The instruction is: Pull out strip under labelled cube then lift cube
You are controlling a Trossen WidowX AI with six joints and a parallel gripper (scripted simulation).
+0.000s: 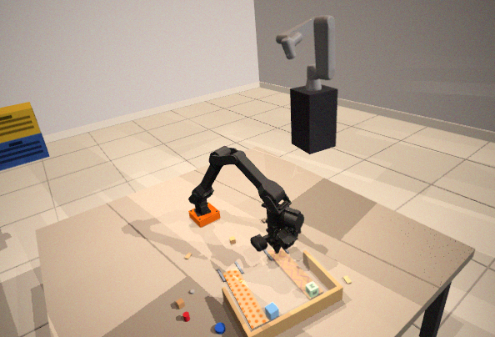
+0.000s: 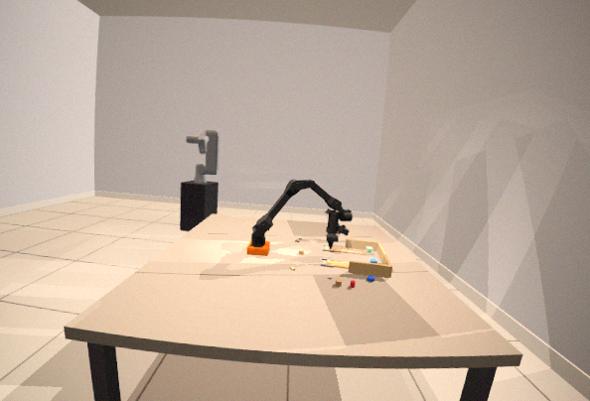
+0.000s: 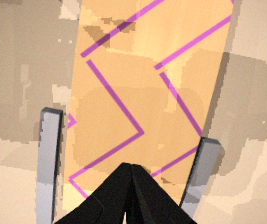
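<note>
The zigzag strip is 10 cm ahead of my gripper tip and 1 cm to the left of it. Round my gripper tip: blue disc: 30 cm to the right, 18 cm ahead; red cylinder: 38 cm to the right, 10 cm ahead, 1 cm above.
</note>
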